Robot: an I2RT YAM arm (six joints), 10 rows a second.
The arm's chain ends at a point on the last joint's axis. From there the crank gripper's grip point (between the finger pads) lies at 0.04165 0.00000 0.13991 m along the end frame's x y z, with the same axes.
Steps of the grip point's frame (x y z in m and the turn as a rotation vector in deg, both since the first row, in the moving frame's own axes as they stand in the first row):
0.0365, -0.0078, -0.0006, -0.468, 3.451, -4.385
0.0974, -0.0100, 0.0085, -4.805, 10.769, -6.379
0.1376, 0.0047, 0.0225, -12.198, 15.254, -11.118
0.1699, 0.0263, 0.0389, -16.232, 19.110, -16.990
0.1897, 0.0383, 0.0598, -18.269, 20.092, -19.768
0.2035, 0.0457, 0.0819, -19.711, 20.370, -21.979
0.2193, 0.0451, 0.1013, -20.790, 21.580, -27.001
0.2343, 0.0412, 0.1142, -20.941, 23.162, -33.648
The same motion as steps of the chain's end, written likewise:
0.0282, -0.0054, 0.0021, -0.468, 3.451, -4.385
0.0717, -0.0152, 0.0190, -4.805, 10.769, -6.379
0.1007, -0.0117, 0.0405, -12.198, 15.254, -11.118
0.1237, 0.0089, 0.0635, -16.232, 19.110, -16.990
0.1408, 0.0202, 0.0866, -18.269, 20.092, -19.768
0.1535, 0.0273, 0.1097, -19.711, 20.370, -21.979
0.1666, 0.0311, 0.1307, -20.790, 21.580, -27.001
0.1794, 0.0359, 0.1447, -20.941, 23.162, -33.648

